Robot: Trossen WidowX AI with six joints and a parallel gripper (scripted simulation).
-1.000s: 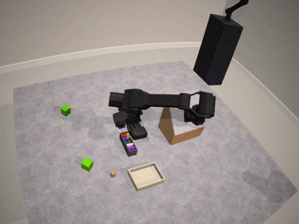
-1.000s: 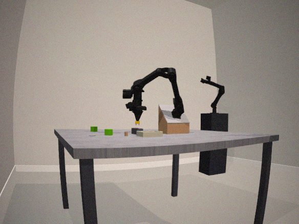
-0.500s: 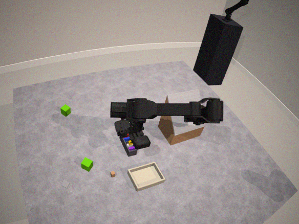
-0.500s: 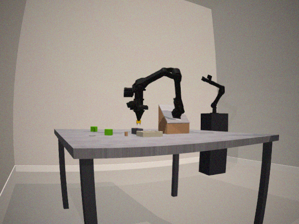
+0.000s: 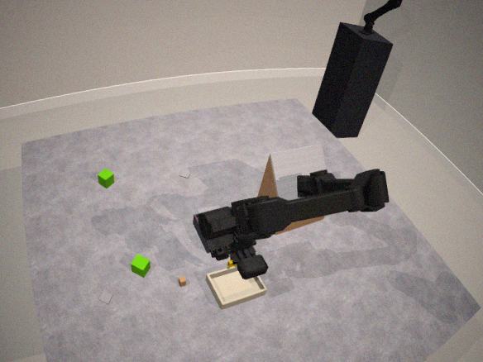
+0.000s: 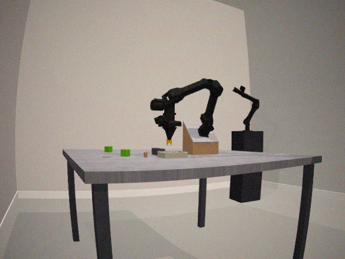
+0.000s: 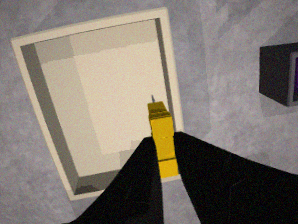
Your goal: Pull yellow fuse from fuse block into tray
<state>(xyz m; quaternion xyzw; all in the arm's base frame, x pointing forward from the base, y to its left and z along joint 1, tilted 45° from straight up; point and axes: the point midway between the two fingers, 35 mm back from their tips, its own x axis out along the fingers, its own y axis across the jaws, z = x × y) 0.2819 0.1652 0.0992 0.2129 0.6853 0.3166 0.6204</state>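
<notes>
Now: the tray 9 cm below my gripper tip, 3 cm to the left of it and 1 cm behind it. From my gripper tip the other things lie so: cube: 13 cm ahead, 8 cm below, 1 cm to the right; yellow fuse: 1 cm below.
</notes>
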